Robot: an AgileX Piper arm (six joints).
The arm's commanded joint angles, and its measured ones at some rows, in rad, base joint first. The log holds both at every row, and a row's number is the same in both.
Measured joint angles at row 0:
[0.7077 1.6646 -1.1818 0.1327 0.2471 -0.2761]
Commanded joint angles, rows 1 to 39:
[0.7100 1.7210 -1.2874 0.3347 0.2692 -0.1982]
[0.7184 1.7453 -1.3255 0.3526 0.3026 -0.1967]
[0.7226 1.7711 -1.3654 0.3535 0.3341 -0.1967]
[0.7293 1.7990 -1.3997 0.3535 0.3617 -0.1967]
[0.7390 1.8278 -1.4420 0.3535 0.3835 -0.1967]
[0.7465 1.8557 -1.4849 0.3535 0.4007 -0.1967]
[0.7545 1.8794 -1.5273 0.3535 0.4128 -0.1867]
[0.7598 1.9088 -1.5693 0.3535 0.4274 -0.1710]
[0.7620 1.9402 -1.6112 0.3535 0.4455 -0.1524]
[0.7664 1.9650 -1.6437 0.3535 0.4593 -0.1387]
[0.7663 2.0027 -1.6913 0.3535 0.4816 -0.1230]
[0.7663 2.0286 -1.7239 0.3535 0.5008 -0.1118]
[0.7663 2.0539 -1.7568 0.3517 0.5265 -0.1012]
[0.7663 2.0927 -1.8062 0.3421 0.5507 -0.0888]
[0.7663 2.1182 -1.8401 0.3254 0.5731 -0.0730]
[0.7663 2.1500 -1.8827 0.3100 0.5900 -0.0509]
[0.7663 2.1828 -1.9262 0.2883 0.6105 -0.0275]
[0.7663 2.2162 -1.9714 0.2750 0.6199 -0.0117]
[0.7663 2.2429 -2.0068 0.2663 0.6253 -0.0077]
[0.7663 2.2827 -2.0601 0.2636 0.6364 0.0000]
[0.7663 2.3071 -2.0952 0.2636 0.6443 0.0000]
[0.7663 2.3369 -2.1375 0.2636 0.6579 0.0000]
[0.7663 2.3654 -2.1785 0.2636 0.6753 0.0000]
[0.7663 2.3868 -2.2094 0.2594 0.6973 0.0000]
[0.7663 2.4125 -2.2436 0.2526 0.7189 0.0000]
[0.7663 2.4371 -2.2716 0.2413 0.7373 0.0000]
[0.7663 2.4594 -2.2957 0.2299 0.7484 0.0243]
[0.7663 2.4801 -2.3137 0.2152 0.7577 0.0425]
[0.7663 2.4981 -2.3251 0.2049 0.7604 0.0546]
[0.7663 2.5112 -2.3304 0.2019 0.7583 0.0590]
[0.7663 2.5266 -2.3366 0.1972 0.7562 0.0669]
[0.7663 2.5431 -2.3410 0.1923 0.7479 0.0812]
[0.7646 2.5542 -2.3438 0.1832 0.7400 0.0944]
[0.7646 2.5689 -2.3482 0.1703 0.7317 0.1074]
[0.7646 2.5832 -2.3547 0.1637 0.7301 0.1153]
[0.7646 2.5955 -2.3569 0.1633 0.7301 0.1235]
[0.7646 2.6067 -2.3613 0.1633 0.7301 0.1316]
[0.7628 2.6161 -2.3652 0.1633 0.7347 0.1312]
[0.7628 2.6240 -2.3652 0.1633 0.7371 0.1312]
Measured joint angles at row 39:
[0.7664 2.5967 -2.3476 0.1785 0.7436 0.1150]
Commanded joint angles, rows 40 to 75:
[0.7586 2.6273 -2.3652 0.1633 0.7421 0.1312]
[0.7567 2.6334 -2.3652 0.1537 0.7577 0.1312]
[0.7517 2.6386 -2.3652 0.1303 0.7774 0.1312]
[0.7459 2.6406 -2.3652 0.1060 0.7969 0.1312]
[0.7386 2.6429 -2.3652 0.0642 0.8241 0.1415]
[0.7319 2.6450 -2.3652 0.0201 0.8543 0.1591]
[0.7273 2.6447 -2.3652 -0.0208 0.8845 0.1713]
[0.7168 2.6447 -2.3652 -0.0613 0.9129 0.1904]
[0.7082 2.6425 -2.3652 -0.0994 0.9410 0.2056]
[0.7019 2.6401 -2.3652 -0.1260 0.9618 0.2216]
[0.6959 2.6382 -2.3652 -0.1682 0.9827 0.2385]
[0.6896 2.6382 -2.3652 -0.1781 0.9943 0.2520]
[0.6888 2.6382 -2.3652 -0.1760 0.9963 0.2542]
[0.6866 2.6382 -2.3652 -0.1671 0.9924 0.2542]
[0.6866 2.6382 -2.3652 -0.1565 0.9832 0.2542]
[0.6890 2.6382 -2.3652 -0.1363 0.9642 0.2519]
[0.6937 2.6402 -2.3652 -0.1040 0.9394 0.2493]
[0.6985 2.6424 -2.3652 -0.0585 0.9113 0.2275]
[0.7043 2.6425 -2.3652 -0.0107 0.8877 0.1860]
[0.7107 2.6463 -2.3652 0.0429 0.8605 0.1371]
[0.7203 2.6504 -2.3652 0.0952 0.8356 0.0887]
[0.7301 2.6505 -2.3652 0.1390 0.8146 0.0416]
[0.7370 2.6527 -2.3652 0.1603 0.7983 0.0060]
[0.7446 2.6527 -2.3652 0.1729 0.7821 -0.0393]
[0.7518 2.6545 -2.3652 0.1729 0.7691 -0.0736]
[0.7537 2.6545 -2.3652 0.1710 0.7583 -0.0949]
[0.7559 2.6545 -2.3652 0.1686 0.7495 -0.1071]
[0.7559 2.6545 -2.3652 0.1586 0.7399 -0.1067]
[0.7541 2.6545 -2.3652 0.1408 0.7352 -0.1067]
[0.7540 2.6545 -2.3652 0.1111 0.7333 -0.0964]
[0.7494 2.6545 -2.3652 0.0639 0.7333 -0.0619]
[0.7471 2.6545 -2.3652 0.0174 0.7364 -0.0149]
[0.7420 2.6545 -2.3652 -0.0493 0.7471 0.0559]
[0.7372 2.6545 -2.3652 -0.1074 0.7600 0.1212]
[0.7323 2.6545 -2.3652 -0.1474 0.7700 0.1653]
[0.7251 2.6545 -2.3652 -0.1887 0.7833 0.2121]
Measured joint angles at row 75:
[0.7490 2.6426 -2.3733 0.0056 0.7397 0.0304]
